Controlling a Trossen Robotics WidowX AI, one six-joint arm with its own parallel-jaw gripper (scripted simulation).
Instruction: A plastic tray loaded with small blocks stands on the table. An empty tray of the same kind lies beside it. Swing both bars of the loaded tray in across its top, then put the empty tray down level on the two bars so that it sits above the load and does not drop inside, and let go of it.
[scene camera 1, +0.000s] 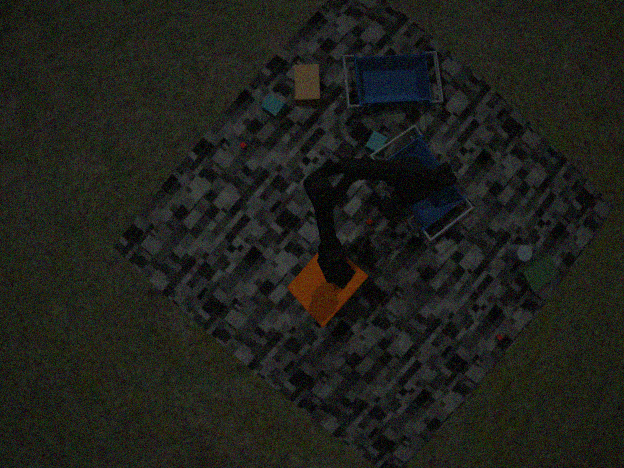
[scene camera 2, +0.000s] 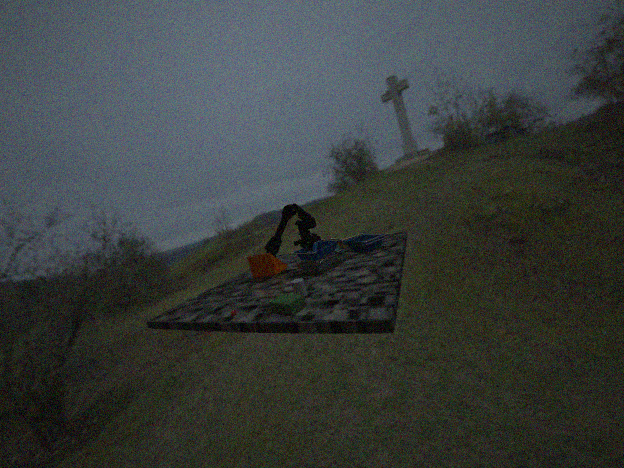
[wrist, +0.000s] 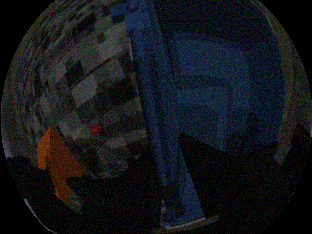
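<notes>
A tan block (scene camera 1: 307, 83) is there for me to see, though in the wrist view it is out of frame. I also see a blue tray (scene camera 1: 436, 205), which the wrist view shows me as well (wrist: 218, 78). And my own gripper (wrist: 170, 139) is visible.
</notes>
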